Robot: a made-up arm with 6 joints.
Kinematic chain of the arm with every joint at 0, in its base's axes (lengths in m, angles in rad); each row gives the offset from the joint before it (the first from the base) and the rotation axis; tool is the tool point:
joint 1: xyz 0 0 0.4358 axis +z
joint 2: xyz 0.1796 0 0 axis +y
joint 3: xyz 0 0 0.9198 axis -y
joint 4: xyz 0 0 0.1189 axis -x
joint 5: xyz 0.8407 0 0 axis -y
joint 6: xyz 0.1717 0 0 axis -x
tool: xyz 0 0 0
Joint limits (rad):
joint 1: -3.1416..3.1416
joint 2: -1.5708..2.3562
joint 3: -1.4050..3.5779
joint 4: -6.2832..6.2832
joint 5: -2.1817..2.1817
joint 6: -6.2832..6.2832
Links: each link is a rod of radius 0.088 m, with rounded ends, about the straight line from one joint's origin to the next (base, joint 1, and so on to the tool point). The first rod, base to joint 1, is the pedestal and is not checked.
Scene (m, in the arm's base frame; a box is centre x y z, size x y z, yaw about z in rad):
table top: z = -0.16
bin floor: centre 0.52 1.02 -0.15 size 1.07 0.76 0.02 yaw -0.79
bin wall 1: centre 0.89 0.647 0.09 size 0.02 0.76 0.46 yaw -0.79
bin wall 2: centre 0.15 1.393 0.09 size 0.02 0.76 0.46 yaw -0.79
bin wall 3: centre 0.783 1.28 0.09 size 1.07 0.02 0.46 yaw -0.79
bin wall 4: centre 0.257 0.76 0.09 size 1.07 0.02 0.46 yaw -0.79
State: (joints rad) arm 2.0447 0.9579 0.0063 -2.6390 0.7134 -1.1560
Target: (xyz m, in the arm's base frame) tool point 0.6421 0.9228 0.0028
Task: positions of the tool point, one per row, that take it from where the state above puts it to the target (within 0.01 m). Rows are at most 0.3 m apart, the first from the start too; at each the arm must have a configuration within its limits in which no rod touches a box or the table.
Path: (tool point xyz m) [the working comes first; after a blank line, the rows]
Joints at the target: 1.0243 0.9885 -0.4100 -2.5741 0.8438 -1.1560
Straight joint move there: touches bin wall 2.

1: -0.4373 1.3699 0.3922
2: -0.2354 1.3049 0.5700
3: -0.0542 1.1836 0.7116
4: 0.0921 1.0199 0.8112
5: 0.1953 0.8316 0.8650
6: 0.2545 0.6374 0.8725
7: 0.2755 0.4550 0.8352
8: 0.3324 0.5741 0.8115
9: 0.3948 0.6867 0.7498
10: 0.4586 0.7848 0.6522
11: 0.5194 0.8617 0.5228
12: 0.5730 0.9125 0.3672
13: 0.6153 0.9337 0.1916
14: 0.6421 0.9228 0.0028

